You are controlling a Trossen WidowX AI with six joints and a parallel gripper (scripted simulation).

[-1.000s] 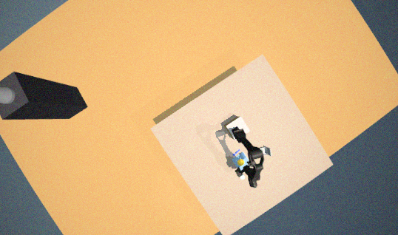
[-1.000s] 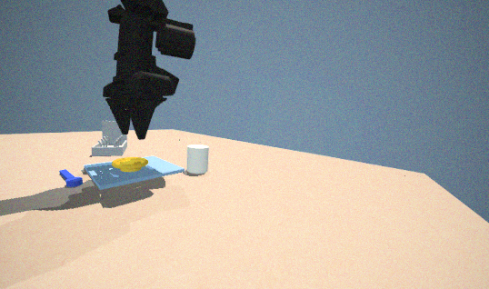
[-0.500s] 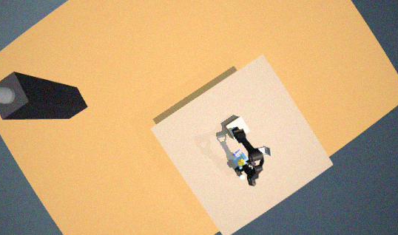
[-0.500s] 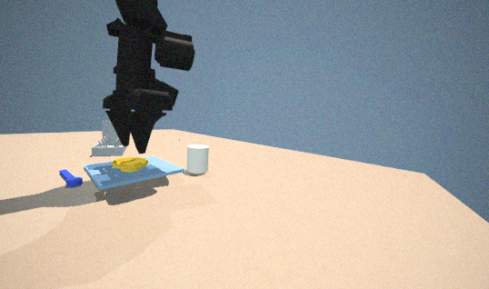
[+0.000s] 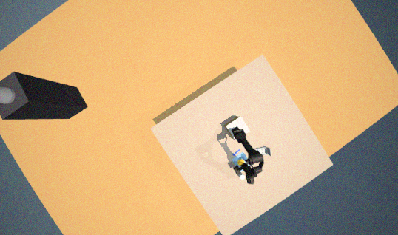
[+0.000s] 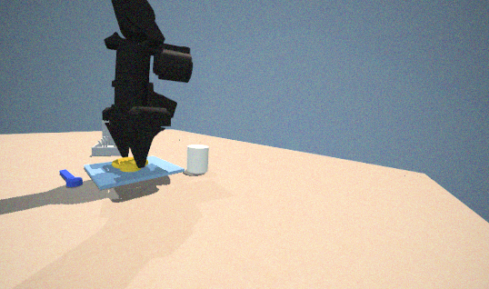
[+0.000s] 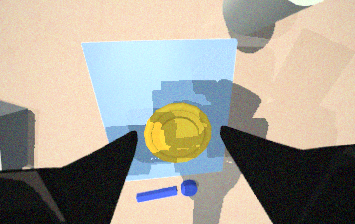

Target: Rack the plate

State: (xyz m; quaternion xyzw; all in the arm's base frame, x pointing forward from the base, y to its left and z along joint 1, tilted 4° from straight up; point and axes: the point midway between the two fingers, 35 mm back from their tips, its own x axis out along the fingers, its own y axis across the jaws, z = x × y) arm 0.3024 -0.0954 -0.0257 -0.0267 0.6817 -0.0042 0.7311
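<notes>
Right now the yellow plate is right at my gripper tip. The rest, counted from my gripper tip: blue spoon 100 mm behind, 10 mm to the left, 10 mm below; then white cup 110 mm ahead, 60 mm to the right, 10 mm above; then light blue mat 10 mm to the left, 20 mm below.
</notes>
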